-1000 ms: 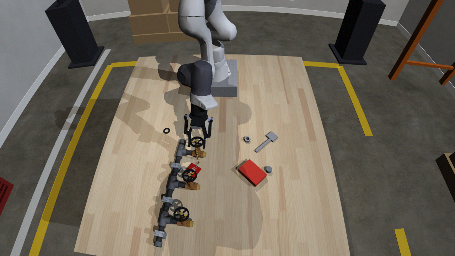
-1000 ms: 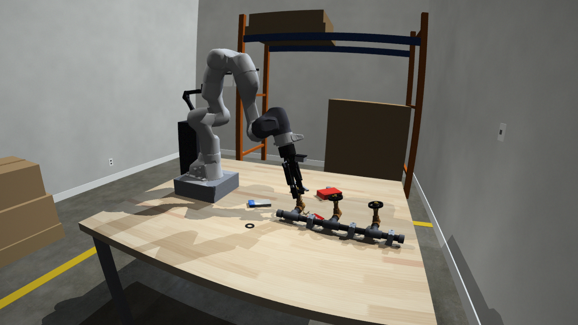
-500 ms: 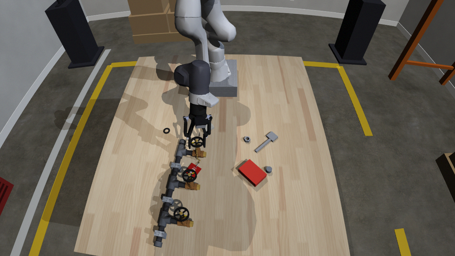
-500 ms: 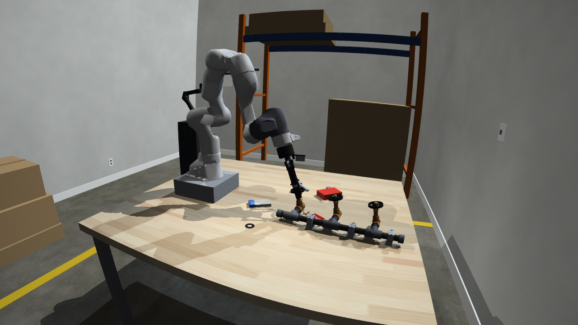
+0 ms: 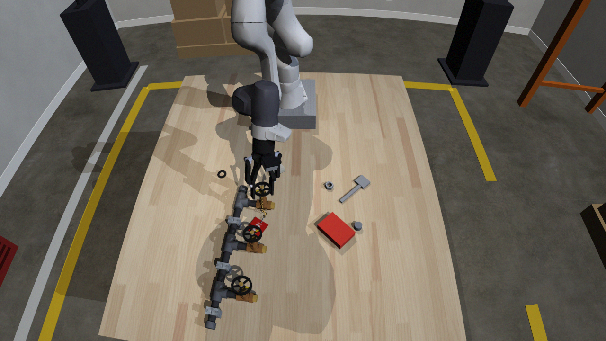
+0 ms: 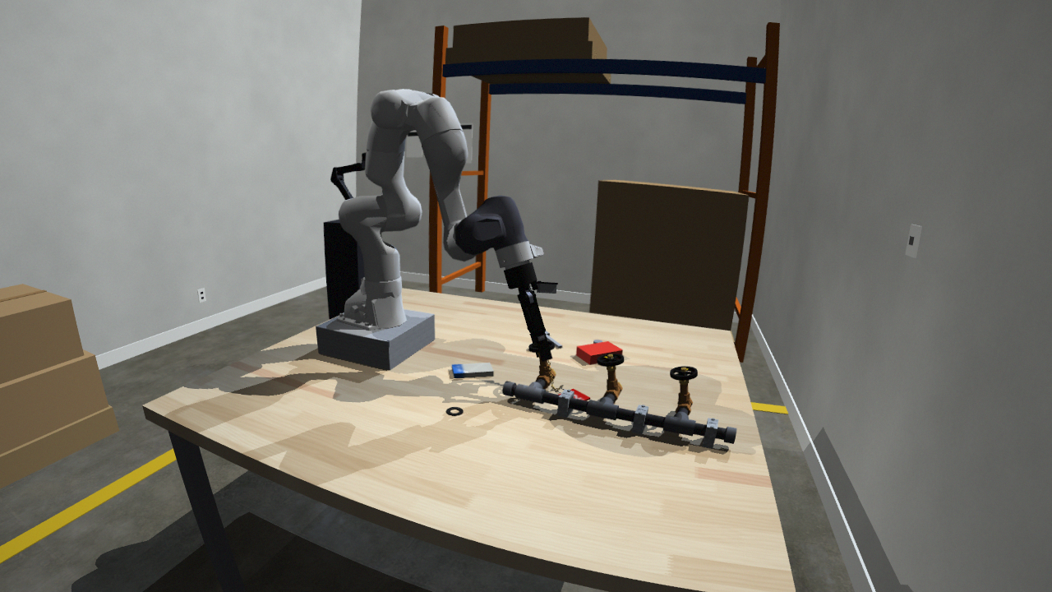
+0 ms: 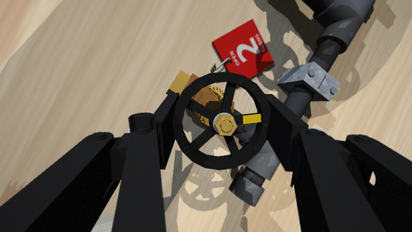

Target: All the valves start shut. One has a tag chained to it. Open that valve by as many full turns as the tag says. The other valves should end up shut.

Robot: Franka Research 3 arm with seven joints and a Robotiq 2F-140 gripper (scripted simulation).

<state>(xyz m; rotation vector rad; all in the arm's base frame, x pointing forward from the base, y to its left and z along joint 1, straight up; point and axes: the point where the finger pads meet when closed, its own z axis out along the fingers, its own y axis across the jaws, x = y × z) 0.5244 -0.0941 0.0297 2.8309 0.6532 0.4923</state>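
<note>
The red tag lies 11 cm below my hand, 9 cm ahead of it and 2 cm to the right of it. Round my hand: blue-and-white box 20 cm behind, 11 cm below, 3 cm to the left; then nut 26 cm to the left, 11 cm below, 8 cm behind; then black washer 20 cm to the right, 16 cm behind, 12 cm below.
</note>
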